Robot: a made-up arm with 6 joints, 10 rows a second.
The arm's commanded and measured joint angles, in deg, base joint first. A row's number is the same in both.
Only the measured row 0 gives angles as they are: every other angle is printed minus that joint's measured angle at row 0.
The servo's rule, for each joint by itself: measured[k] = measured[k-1] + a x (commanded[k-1-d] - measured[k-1]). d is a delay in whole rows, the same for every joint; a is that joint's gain. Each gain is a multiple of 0.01, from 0.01 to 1. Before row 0 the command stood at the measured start. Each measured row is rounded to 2 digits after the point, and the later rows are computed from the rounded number. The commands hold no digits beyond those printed.
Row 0, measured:
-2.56 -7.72 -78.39 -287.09 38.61 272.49
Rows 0 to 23, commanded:
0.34 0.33 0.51 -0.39 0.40 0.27
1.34 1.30 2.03 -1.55 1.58 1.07
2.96 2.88 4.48 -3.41 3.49 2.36
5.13 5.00 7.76 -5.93 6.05 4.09
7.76 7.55 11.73 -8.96 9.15 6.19
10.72 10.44 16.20 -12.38 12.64 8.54
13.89 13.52 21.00 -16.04 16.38 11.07
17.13 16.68 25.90 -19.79 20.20 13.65
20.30 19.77 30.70 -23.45 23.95 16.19
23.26 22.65 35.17 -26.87 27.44 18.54
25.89 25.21 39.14 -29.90 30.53 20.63
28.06 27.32 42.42 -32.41 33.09 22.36
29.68 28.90 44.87 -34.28 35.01 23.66
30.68 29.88 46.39 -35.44 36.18 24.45
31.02 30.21 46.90 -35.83 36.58 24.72
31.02 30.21 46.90 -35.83 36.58 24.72
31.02 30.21 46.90 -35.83 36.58 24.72
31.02 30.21 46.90 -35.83 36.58 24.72
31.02 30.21 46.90 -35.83 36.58 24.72
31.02 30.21 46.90 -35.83 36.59 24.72
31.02 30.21 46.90 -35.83 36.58 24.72
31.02 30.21 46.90 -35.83 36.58 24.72
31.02 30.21 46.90 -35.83 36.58 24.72
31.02 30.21 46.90 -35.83 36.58 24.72
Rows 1 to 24, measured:
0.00 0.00 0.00 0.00 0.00 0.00
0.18 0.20 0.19 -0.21 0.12 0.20
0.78 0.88 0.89 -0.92 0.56 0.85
1.91 2.12 2.25 -2.24 1.44 1.98
3.58 3.91 4.34 -4.20 2.82 3.56
5.75 6.17 7.15 -6.72 4.72 5.53
8.33 8.82 10.59 -9.72 7.10 7.79
11.22 11.73 14.55 -13.07 9.88 10.25
14.29 14.80 18.86 -16.63 12.98 12.80
17.42 17.88 23.36 -20.24 16.27 15.34
20.46 20.84 27.85 -23.75 19.62 17.74
23.28 23.55 32.14 -27.01 22.89 19.91
25.77 25.89 36.05 -29.87 25.95 21.75
27.80 27.76 39.40 -32.21 28.67 23.18
29.30 29.07 42.06 -33.92 30.92 24.13
30.19 29.78 43.90 -34.93 32.62 24.57
30.62 30.05 45.04 -35.41 33.81 24.68
30.83 30.15 45.75 -35.63 34.64 24.71
30.93 30.19 46.19 -35.74 35.22 24.72
30.98 30.20 46.46 -35.79 35.63 24.72
31.00 30.21 46.63 -35.81 35.92 24.72
31.01 30.21 46.73 -35.82 36.12 24.72
31.02 30.21 46.79 -35.83 36.26 24.72
31.02 30.21 46.83 -35.83 36.36 24.72
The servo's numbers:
d 1
a 0.52 0.62 0.38 0.53 0.30 0.75

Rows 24 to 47, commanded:
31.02 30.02 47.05 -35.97 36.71 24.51
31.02 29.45 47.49 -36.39 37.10 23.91
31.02 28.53 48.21 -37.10 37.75 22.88
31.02 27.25 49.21 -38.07 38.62 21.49
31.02 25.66 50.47 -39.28 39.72 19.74
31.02 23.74 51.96 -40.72 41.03 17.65
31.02 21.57 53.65 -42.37 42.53 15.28
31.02 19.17 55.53 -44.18 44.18 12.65
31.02 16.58 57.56 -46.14 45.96 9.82
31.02 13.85 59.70 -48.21 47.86 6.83
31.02 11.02 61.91 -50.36 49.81 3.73
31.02 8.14 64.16 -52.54 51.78 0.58
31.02 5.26 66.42 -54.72 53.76 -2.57
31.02 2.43 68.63 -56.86 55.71 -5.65
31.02 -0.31 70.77 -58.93 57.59 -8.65
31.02 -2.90 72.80 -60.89 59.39 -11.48
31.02 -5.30 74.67 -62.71 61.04 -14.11
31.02 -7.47 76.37 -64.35 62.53 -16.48
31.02 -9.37 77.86 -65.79 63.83 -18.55
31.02 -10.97 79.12 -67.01 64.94 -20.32
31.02 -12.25 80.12 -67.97 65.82 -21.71
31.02 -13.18 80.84 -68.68 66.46 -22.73
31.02 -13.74 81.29 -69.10 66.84 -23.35
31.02 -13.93 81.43 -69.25 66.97 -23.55
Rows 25 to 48, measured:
31.02 30.21 46.86 -35.83 36.43 24.72
31.02 30.09 46.93 -35.90 36.51 24.56
31.02 29.69 47.14 -36.16 36.69 24.07
31.02 28.97 47.55 -36.66 37.01 23.18
31.02 27.90 48.18 -37.41 37.49 21.91
31.02 26.51 49.05 -38.40 38.16 20.28
31.02 24.79 50.16 -39.63 39.02 18.31
31.02 22.79 51.49 -41.08 40.07 16.04
31.02 20.55 53.03 -42.72 41.30 13.50
31.02 18.09 54.75 -44.53 42.70 10.74
31.02 15.46 56.63 -46.48 44.25 7.81
31.02 12.71 58.64 -48.54 45.92 4.75
31.02 9.88 60.74 -50.66 47.68 1.62
31.02 7.02 62.90 -52.81 49.50 -1.52
31.02 4.17 65.08 -54.96 51.36 -4.62
31.02 1.39 67.24 -57.06 53.23 -7.64
31.02 -1.27 69.35 -59.09 55.08 -10.52
31.02 -3.77 71.37 -61.01 56.87 -13.21
31.02 -6.06 73.27 -62.78 58.57 -15.66
31.02 -8.11 75.01 -64.38 60.15 -17.83
31.02 -9.88 76.57 -65.77 61.59 -19.70
31.02 -11.35 77.92 -66.94 62.86 -21.21
31.02 -12.48 79.03 -67.86 63.94 -22.35
31.02 -13.26 79.89 -68.52 64.81 -23.10

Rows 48 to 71, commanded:
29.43 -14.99 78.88 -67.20 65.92 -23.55
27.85 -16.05 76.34 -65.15 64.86 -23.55
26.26 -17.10 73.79 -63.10 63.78 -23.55
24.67 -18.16 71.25 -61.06 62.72 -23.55
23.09 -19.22 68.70 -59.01 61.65 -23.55
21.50 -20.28 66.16 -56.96 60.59 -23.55
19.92 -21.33 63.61 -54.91 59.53 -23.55
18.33 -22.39 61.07 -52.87 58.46 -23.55
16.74 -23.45 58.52 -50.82 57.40 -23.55
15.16 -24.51 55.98 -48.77 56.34 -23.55
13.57 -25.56 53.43 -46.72 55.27 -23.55
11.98 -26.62 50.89 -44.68 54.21 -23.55
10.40 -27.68 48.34 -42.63 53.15 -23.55
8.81 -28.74 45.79 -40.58 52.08 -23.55
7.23 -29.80 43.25 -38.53 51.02 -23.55
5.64 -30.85 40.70 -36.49 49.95 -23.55
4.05 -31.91 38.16 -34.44 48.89 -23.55
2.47 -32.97 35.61 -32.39 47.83 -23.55
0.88 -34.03 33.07 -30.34 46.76 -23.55
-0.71 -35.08 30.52 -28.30 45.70 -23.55
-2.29 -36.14 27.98 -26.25 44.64 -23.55
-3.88 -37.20 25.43 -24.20 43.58 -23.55
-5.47 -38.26 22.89 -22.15 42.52 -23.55
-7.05 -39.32 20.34 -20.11 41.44 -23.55
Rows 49 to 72, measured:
31.02 -13.68 80.48 -68.91 65.46 -23.44
30.19 -14.49 79.87 -68.00 65.60 -23.52
28.97 -15.46 78.53 -66.49 65.38 -23.54
27.56 -16.48 76.73 -64.69 64.90 -23.55
26.06 -17.52 74.65 -62.77 64.25 -23.55
24.52 -18.57 72.39 -60.78 63.47 -23.55
22.95 -19.63 70.02 -58.76 62.61 -23.55
21.37 -20.68 67.58 -56.72 61.69 -23.55
19.79 -21.74 65.11 -54.68 60.72 -23.55
18.20 -22.80 62.61 -52.63 59.72 -23.55
16.62 -23.86 60.09 -50.58 58.71 -23.55
15.03 -24.91 57.56 -48.53 57.68 -23.55
13.44 -25.97 55.03 -46.49 56.64 -23.55
11.86 -27.03 52.49 -44.44 55.59 -23.55
10.27 -28.09 49.94 -42.39 54.54 -23.55
8.69 -29.15 47.40 -40.34 53.48 -23.55
7.10 -30.20 44.85 -38.30 52.42 -23.55
5.51 -31.26 42.31 -36.25 51.36 -23.55
3.93 -32.32 39.76 -34.20 50.30 -23.55
2.34 -33.38 37.22 -32.15 49.24 -23.55
0.75 -34.43 34.67 -30.11 48.18 -23.55
-0.83 -35.49 32.13 -28.06 47.12 -23.55
-2.42 -36.55 29.58 -26.01 46.06 -23.55
-4.01 -37.61 27.04 -23.96 45.00 -23.55

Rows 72 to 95, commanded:
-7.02 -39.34 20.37 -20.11 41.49 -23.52
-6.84 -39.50 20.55 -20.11 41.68 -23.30
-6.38 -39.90 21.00 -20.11 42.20 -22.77
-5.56 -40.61 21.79 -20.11 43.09 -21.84
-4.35 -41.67 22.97 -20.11 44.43 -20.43
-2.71 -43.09 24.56 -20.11 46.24 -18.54
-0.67 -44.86 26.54 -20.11 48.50 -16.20
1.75 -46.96 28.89 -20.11 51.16 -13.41
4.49 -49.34 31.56 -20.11 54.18 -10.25
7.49 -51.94 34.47 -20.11 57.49 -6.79
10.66 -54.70 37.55 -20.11 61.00 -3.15
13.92 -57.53 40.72 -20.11 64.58 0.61
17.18 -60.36 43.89 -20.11 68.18 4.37
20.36 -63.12 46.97 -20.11 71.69 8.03
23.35 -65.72 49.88 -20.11 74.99 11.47
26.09 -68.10 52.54 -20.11 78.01 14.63
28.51 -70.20 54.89 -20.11 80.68 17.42
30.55 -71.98 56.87 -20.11 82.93 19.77
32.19 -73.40 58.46 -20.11 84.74 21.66
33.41 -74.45 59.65 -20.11 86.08 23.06
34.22 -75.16 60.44 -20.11 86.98 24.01
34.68 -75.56 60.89 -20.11 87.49 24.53
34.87 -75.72 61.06 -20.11 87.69 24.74
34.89 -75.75 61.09 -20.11 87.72 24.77
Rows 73 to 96, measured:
-5.59 -38.67 24.49 -21.92 43.93 -23.55
-6.33 -39.09 22.92 -20.96 43.20 -23.53
-6.60 -39.34 22.02 -20.51 42.74 -23.36
-6.49 -39.69 21.63 -20.30 42.58 -22.92
-6.01 -40.26 21.69 -20.20 42.73 -22.11
-5.15 -41.13 22.18 -20.15 43.24 -20.85
-3.88 -42.35 23.08 -20.13 44.14 -19.12
-2.21 -43.91 24.39 -20.12 45.45 -16.93
-0.15 -45.80 26.10 -20.11 47.16 -14.29
2.26 -47.99 28.17 -20.11 49.27 -11.26
4.98 -50.44 30.56 -20.11 51.74 -7.91
7.93 -53.08 33.22 -20.11 54.52 -4.34
11.04 -55.84 36.07 -20.11 57.54 -0.63
14.23 -58.64 39.04 -20.11 60.73 3.12
17.42 -61.42 42.05 -20.11 64.02 6.80
20.50 -64.09 45.03 -20.11 67.31 10.30
23.41 -66.58 47.88 -20.11 70.52 13.55
26.06 -68.82 50.54 -20.11 73.57 16.45
28.39 -70.78 52.95 -20.11 76.38 18.94
30.37 -72.40 55.04 -20.11 78.89 20.98
31.95 -73.67 56.79 -20.11 81.05 22.54
33.13 -74.59 58.18 -20.11 82.83 23.64
33.94 -75.19 59.21 -20.11 84.23 24.31
34.42 -75.52 59.91 -20.11 85.27 24.63

